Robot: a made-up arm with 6 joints. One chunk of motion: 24 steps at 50 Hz.
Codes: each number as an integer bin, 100 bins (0 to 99) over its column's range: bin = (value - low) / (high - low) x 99, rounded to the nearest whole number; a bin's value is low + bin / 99 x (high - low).
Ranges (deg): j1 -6..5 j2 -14..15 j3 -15..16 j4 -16..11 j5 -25..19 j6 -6..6
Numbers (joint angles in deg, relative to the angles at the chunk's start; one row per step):
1: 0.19 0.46 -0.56 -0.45 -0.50 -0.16
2: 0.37 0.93 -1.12 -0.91 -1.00 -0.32
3: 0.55 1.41 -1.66 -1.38 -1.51 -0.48
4: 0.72 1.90 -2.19 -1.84 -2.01 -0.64
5: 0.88 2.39 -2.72 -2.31 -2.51 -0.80
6: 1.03 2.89 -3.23 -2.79 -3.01 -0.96
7: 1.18 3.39 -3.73 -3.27 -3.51 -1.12
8: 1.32 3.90 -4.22 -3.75 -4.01 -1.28
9: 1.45 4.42 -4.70 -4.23 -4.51 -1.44
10: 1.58 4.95 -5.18 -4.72 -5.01 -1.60
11: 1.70 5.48 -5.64 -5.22 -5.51 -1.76
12: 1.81 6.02 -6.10 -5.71 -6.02 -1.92
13: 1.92 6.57 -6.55 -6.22 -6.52 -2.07
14: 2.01 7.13 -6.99 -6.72 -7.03 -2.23
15: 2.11 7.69 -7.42 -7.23 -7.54 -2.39
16: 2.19 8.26 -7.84 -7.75 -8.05 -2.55
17: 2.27 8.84 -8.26 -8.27 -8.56 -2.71
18: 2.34 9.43 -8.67 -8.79 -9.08 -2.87
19: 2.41 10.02 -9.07 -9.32 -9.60 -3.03
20: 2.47 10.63 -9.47 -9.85 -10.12 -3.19
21: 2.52 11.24 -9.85 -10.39 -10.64 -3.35
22: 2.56 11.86 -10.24 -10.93 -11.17 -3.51
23: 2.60 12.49 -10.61 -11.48 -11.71 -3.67
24: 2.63 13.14 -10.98 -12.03 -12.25 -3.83
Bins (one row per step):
1: 56 49 46 57 55 48
2: 57 51 44 55 54 47
3: 59 53 43 54 53 46
4: 60 54 41 52 52 44
5: 62 56 39 50 51 43
6: 63 58 38 48 49 42
7: 65 59 36 47 48 40
8: 66 61 34 45 47 39
9: 67 63 33 43 46 38
10: 68 65 31 41 45 36
11: 69 67 30 40 44 35
12: 70 68 28 38 43 34
13: 71 70 27 36 42 32
14: 72 72 26 34 40 31
15: 73 74 24 32 39 30
16: 74 76 23 30 38 28
17: 74 78 22 28 37 27
18: 75 80 20 26 36 26
19: 76 82 19 24 35 25
20: 76 84 18 23 33 23
21: 77 86 16 21 32 22
22: 77 88 15 19 31 21
23: 77 90 14 17 30 19
24: 78 93 13 15 29 18

